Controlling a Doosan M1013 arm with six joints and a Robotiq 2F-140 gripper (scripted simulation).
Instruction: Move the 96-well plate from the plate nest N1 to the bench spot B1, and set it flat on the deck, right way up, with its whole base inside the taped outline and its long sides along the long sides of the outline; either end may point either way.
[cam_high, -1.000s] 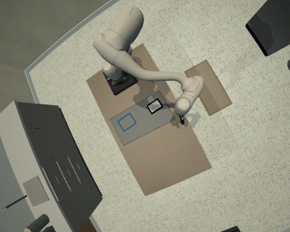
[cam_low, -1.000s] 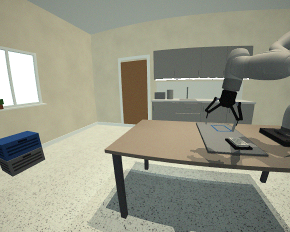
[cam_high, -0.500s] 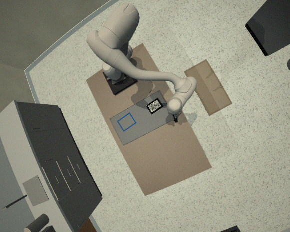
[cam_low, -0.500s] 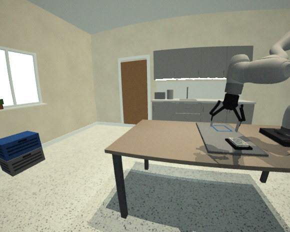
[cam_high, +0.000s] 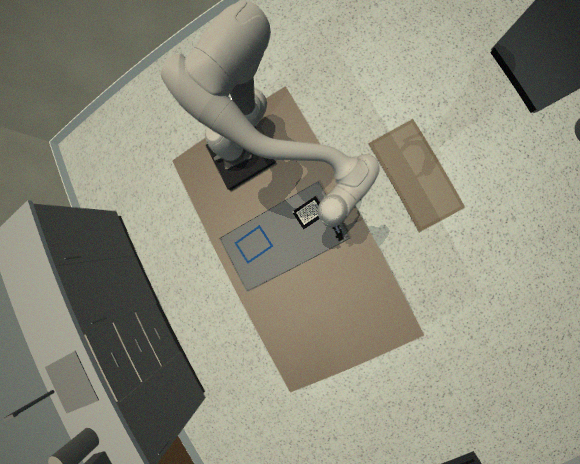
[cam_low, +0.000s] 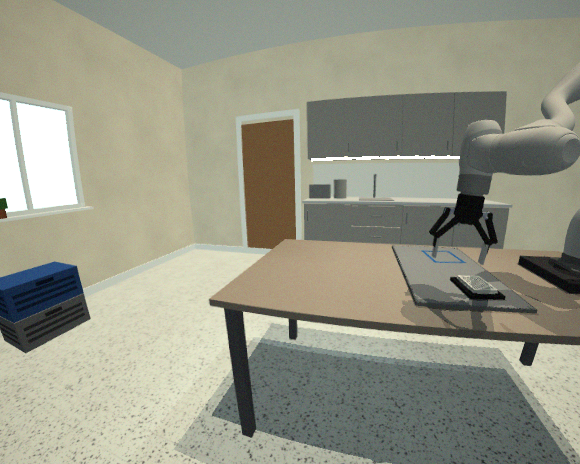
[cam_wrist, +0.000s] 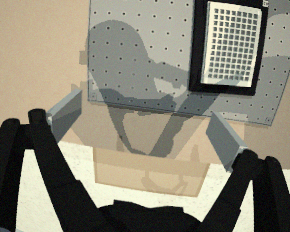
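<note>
Right now my hand is 120 mm above the white 96-well plate, 100 mm past it and 90 mm to the left of it. From my hand the other things lie so: black plate nest 140 mm below, 100 mm behind, 90 mm to the right.
</note>
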